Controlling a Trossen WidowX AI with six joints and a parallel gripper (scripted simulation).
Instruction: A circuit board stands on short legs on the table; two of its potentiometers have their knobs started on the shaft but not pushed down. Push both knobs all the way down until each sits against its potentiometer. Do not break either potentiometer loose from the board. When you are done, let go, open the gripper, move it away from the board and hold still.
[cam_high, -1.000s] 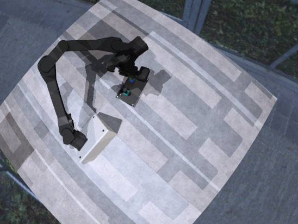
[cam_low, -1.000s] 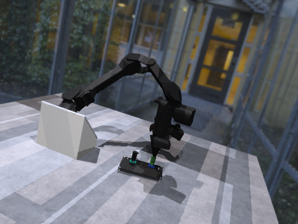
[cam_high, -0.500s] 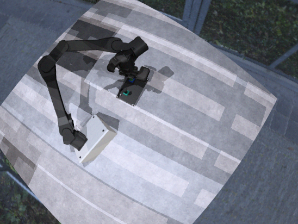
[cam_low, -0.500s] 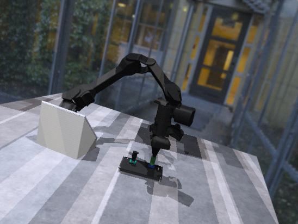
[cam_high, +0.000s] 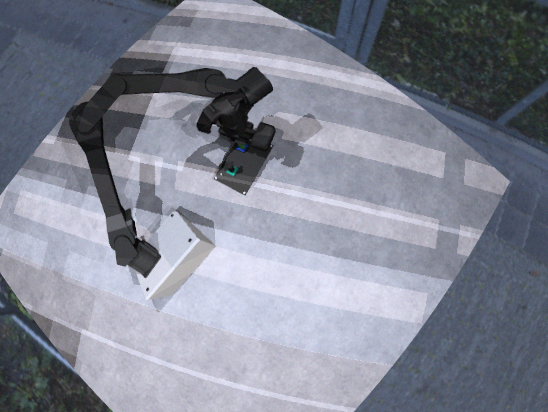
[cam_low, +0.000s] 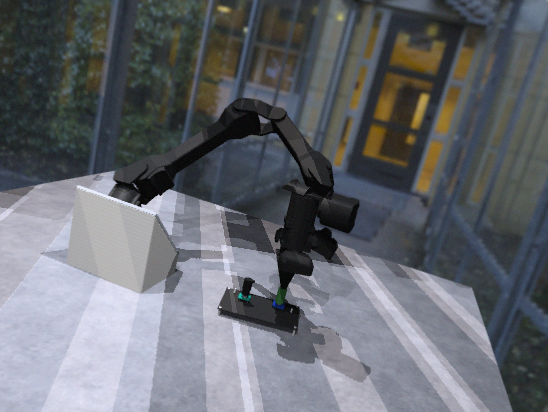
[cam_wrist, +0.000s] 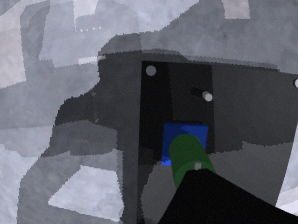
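My gripper tip is now 10 mm above the green knob.
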